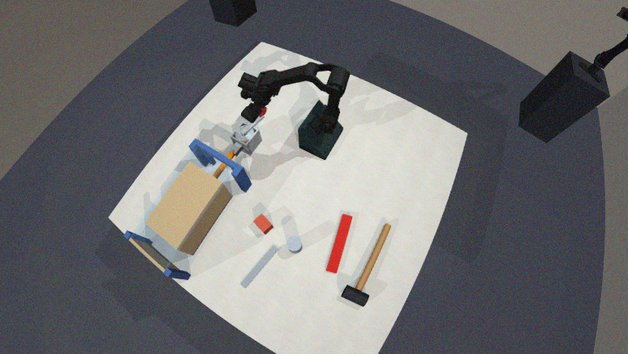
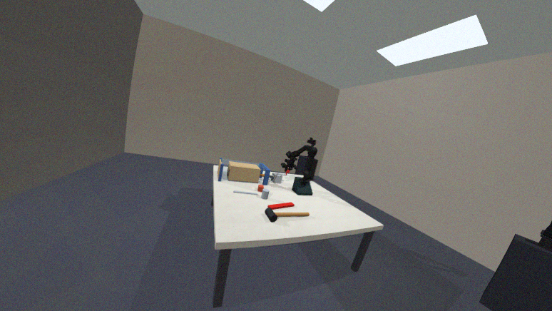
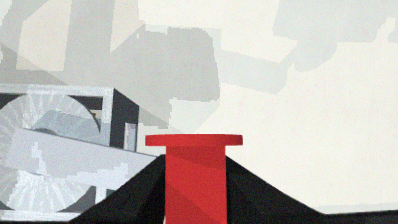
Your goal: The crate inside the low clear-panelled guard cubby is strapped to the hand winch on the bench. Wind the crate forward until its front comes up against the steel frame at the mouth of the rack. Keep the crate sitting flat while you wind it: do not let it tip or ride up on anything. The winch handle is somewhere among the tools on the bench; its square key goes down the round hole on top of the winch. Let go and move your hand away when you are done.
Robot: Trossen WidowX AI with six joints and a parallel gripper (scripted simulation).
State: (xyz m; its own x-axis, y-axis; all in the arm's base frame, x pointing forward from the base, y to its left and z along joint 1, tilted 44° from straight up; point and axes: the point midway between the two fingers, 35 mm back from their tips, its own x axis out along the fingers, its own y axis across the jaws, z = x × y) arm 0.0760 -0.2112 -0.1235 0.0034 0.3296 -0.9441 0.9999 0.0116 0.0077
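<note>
Right now the winch handle is 40 mm ahead of my gripper tip, 10 mm to the left of it and 30 mm below it. Round my gripper tip: grey winch: 80 mm ahead, 10 mm to the right, 100 mm below; then blue frame post: 260 mm ahead, 30 mm below; then red knob: 20 mm to the left.
</note>
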